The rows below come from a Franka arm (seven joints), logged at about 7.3 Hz.
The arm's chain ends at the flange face. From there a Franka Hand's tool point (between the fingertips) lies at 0.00 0.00 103.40 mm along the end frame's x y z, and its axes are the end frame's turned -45 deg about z.
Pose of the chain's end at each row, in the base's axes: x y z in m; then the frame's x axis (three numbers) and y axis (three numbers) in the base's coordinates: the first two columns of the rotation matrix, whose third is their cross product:
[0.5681 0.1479 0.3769 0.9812 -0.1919 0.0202 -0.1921 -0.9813 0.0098]
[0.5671 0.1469 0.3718 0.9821 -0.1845 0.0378 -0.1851 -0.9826 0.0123]
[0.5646 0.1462 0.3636 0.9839 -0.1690 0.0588 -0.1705 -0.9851 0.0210]
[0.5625 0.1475 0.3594 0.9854 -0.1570 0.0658 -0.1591 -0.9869 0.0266]
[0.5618 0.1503 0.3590 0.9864 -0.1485 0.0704 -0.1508 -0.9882 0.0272]
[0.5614 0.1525 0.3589 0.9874 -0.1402 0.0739 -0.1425 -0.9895 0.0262]
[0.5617 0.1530 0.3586 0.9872 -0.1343 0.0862 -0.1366 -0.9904 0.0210]
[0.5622 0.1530 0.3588 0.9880 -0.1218 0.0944 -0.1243 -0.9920 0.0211]
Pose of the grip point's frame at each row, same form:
[0.5700 0.1465 0.2735 0.8296 0.5582 0.0074 0.5580 -0.8296 0.0212]
[0.5707 0.1449 0.2685 0.8253 0.5643 0.0180 0.5636 -0.8253 0.0354]
[0.5702 0.1430 0.2604 0.8163 0.5771 0.0267 0.5752 -0.8161 0.0564]
[0.5688 0.1437 0.2563 0.8093 0.5868 0.0277 0.5843 -0.8089 0.0653]
[0.5686 0.1464 0.2559 0.8041 0.5938 0.0305 0.5909 -0.8038 0.0690]
[0.5686 0.1487 0.2558 0.7990 0.6005 0.0337 0.5974 -0.7988 0.0708]
[0.5702 0.1496 0.2556 0.7946 0.6054 0.0461 0.6015 -0.7953 0.0758]
[0.5716 0.1496 0.2559 0.7865 0.6153 0.0518 0.6107 -0.7876 0.0817]

